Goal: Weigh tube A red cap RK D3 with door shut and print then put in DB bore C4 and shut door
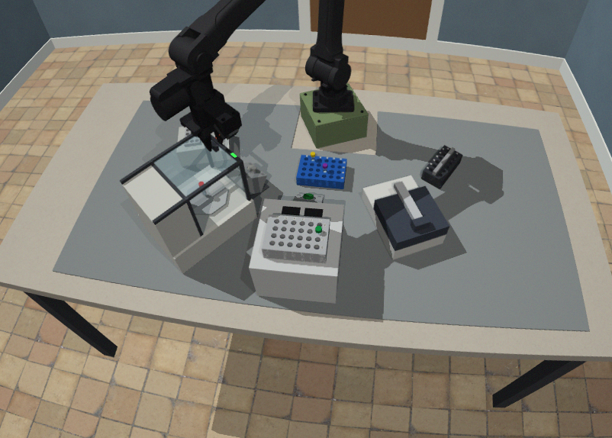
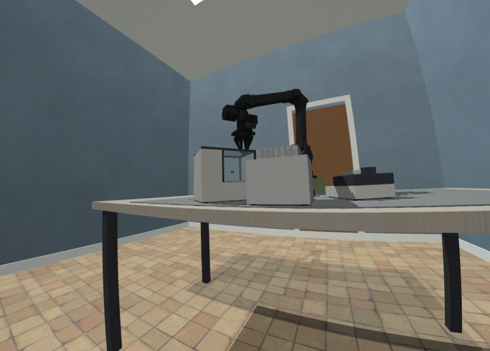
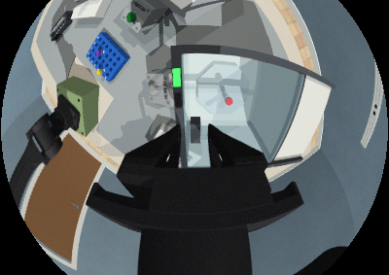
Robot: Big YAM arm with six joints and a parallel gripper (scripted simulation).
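Now: the balance door 20 mm ahead of my hand, 20 mm to the right of it and 10 mm below it. From my hand the other things lie so: blue tube rack RK: 100 mm behind, 240 mm to the left, 210 mm below; grey well block: 210 mm ahead, 190 mm to the left, 70 mm below; spectrophotometer SP: 60 mm ahead, 450 mm to the left, 150 mm below.
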